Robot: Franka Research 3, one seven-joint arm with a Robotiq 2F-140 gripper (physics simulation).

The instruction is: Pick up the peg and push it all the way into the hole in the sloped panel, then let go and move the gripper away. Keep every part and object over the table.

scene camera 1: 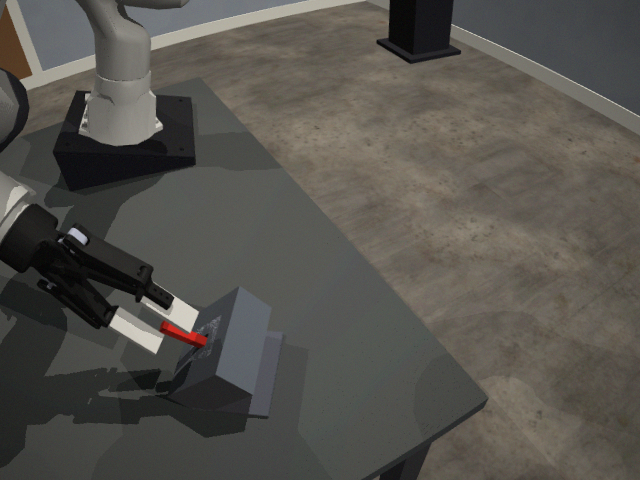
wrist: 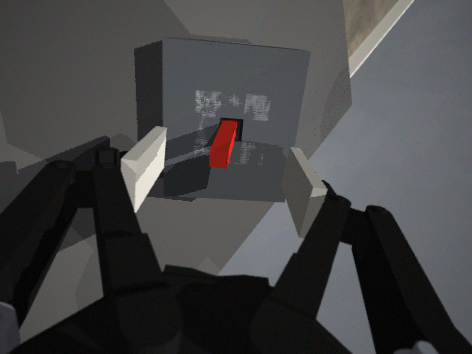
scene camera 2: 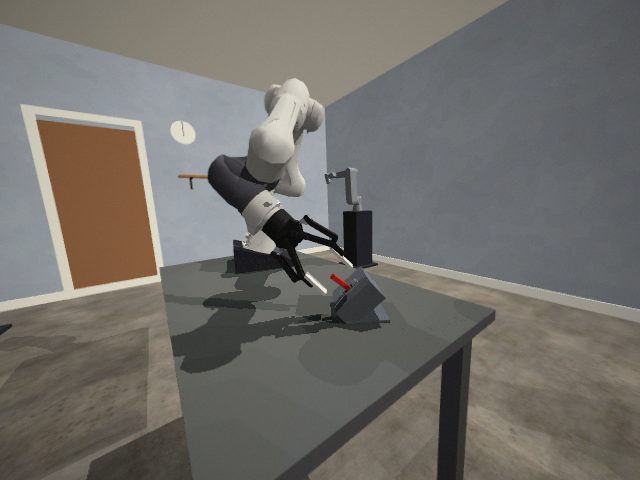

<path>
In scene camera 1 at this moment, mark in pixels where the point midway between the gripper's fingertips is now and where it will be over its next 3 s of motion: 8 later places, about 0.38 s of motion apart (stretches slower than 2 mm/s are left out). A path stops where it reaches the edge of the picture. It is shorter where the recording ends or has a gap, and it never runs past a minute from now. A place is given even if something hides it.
My gripper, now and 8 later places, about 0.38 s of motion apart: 175, 334; 139, 319; 146, 321; 150, 322; 156, 323; 161, 326; 161, 328; 160, 331; 143, 322
</path>
